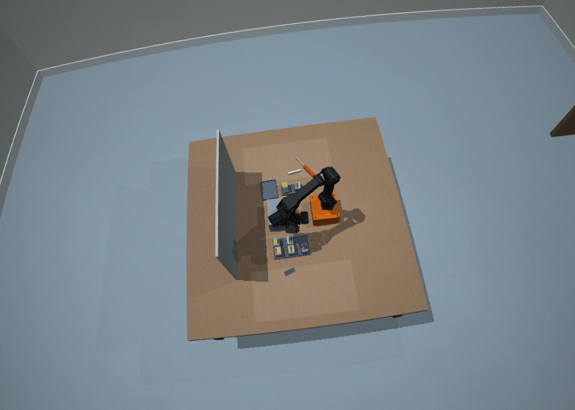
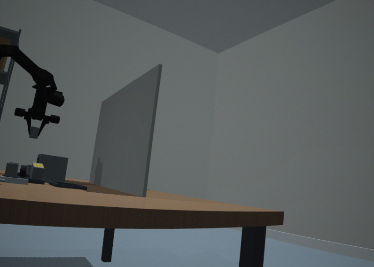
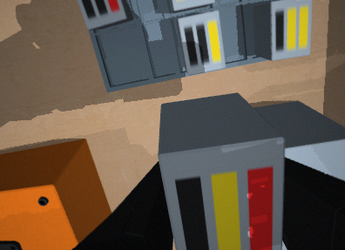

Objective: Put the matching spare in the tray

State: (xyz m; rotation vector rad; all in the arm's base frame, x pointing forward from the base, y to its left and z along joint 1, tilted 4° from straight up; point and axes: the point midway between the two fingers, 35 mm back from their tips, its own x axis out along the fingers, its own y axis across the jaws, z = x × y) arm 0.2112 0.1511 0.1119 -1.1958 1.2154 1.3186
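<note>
Now: gripper tip 310 mm to the left of the flat grey tray, 170 mm above it and 140 mm short of it. From my gripper tip the other things lie so: grey spare block (20 mm above); tall grey panel (340 mm ahead, 100 mm to the right, 50 mm above); grey mounted unit (130 mm below, 110 mm to the right, 90 mm ahead).
</note>
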